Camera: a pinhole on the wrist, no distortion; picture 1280 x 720 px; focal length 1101.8 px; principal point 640.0 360.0 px. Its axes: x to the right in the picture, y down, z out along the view. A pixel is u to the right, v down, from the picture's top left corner.
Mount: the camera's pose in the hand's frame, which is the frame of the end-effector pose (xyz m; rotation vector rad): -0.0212 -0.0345 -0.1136 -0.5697 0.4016 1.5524
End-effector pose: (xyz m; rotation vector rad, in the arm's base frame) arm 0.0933 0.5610 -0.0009 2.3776 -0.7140 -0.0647
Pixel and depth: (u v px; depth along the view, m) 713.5 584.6 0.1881
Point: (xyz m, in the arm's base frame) -0.0200 0.5334 0.0151
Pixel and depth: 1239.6 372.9 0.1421
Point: 0.0172 0.5348 0.0943
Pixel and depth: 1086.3 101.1 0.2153
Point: 0.0159 0.4447 0.0862
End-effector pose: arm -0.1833 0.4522 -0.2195 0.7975 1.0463 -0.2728
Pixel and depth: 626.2 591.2 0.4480
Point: 0.0154 0.4022 0.0803
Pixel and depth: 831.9 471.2 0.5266
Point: 0.1091 0.4881 0.1143
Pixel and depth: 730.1 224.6 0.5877
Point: 0.2295 0.4524 0.0395
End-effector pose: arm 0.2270 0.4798 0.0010 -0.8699 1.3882 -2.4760
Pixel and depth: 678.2 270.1 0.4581
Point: 0.3665 0.1774 -0.1152
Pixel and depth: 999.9 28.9 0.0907
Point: 0.1939 0.4972 -0.0585
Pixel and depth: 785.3 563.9 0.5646
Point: 0.5009 0.1574 -0.2434
